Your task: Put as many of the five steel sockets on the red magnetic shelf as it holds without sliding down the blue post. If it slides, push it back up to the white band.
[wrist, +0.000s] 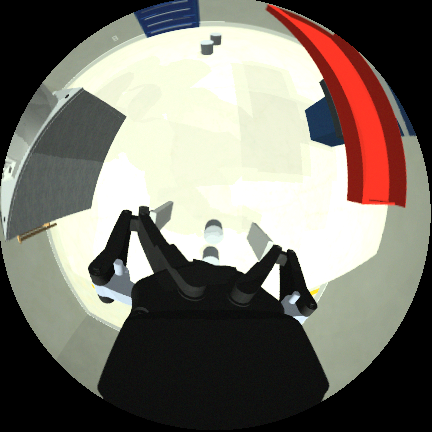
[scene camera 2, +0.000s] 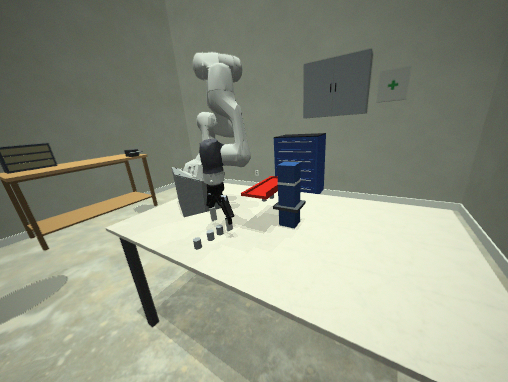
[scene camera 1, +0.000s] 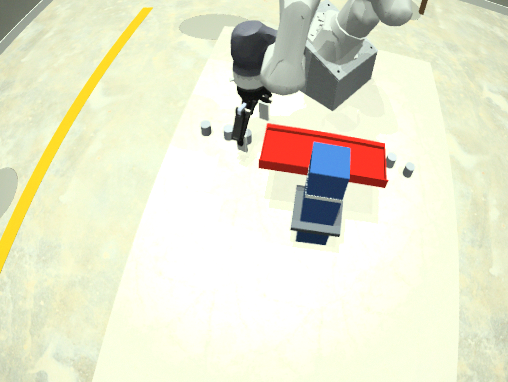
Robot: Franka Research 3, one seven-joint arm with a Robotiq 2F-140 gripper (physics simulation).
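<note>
The red shelf (scene camera 1: 287,150) (scene camera 2: 261,188) (wrist: 367,125) is bare and sits on the upper part of the blue post (scene camera 1: 330,161) (scene camera 2: 289,195) (wrist: 320,123), near its white band. Three steel sockets stand in a row left of the shelf in scene camera 1: an outer one (scene camera 1: 206,128) (scene camera 2: 197,243), a middle one (scene camera 1: 228,132) (scene camera 2: 210,235) (wrist: 210,254) and an inner one (scene camera 1: 248,136) (scene camera 2: 219,230) (wrist: 213,231). Two more, one (scene camera 1: 391,160) and another (scene camera 1: 409,170), stand at its right. My gripper (scene camera 1: 253,127) (scene camera 2: 221,220) (wrist: 210,220) is open and empty, its fingers low on either side of the inner socket.
A grey collar (scene camera 1: 297,210) (scene camera 2: 290,206) surrounds the lower post. The grey robot base block (scene camera 1: 345,85) (scene camera 2: 190,195) (wrist: 65,155) stands behind the gripper. The shelf's near end overhangs the pale table (scene camera 1: 240,300) (scene camera 2: 350,260) to one side of the gripper.
</note>
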